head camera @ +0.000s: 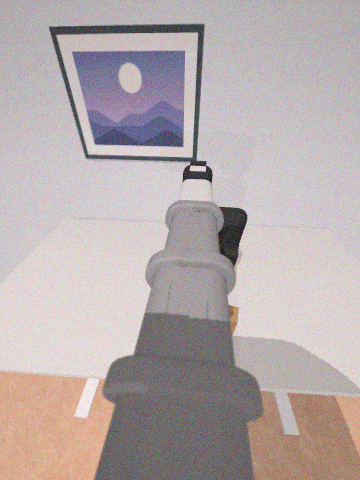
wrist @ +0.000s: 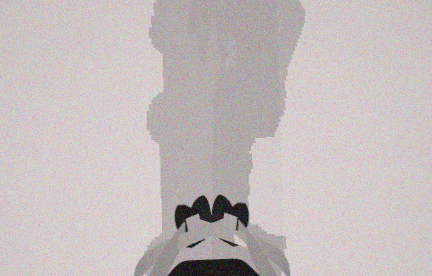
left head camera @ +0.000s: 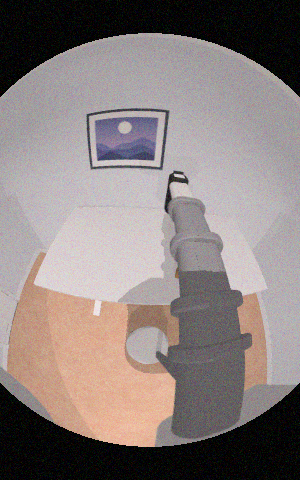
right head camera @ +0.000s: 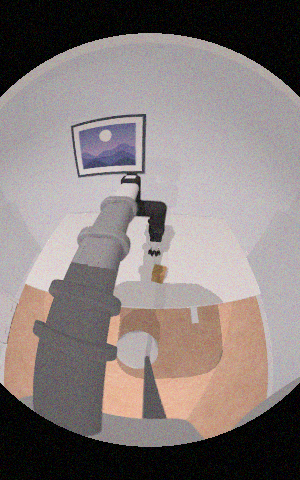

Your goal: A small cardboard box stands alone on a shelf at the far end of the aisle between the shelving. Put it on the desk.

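Seen in the pictures: gripper, between the fingertips: [wrist: 212,211] [right head camera: 153,254]; robot's base, origin of its link: [left head camera: 146,343] [right head camera: 137,348].
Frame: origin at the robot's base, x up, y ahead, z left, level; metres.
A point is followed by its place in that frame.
The small cardboard box [head camera: 233,320] @[y 0.393, x 1.012, z -0.129 m] [left head camera: 177,274] @[y 0.399, x 0.957, z -0.090 m] [right head camera: 159,273] @[y 0.395, x 1.010, z -0.118 m] rests on the white desk [head camera: 75,300] @[y 0.462, x 0.922, z 0.415 m] [left head camera: 100,250] @[y 0.533, x 0.922, z 0.350 m] [right head camera: 215,260] @[y 0.548, x 0.922, z -0.485 m] [wrist: 75,125] @[y 0.633, x 0.922, z 0.082 m]. In the head and left head views the arm hides most of it; the right head view shows it whole. My gripper [right head camera: 154,252] @[y 0.523, x 0.989, z -0.088 m] [wrist: 212,211] @[y 0.523, x 0.989, z -0.088 m] points down over the desk, its fingertips together with nothing between them. It is apart from the box, farther toward the wall side. The box does not show in the wrist view. The arm hides the fingers in the head view.
A framed mountain picture [head camera: 130,95] @[y 1.033, x 1.511, z 0.294 m] [left head camera: 127,139] @[y 1.034, x 1.471, z 0.263 m] [right head camera: 108,145] @[y 1.034, x 1.482, z 0.264 m] hangs on the wall behind the desk. A round pale grey object [left head camera: 147,345] @[y -0.004, x 0.187, z -0.002 m] [right head camera: 137,349] @[y 0.000, x 0.187, z -0.011 m] stands on the floor before the desk's front edge. White desk legs [head camera: 87,397] [left head camera: 97,307] [right head camera: 194,315] show below the top.
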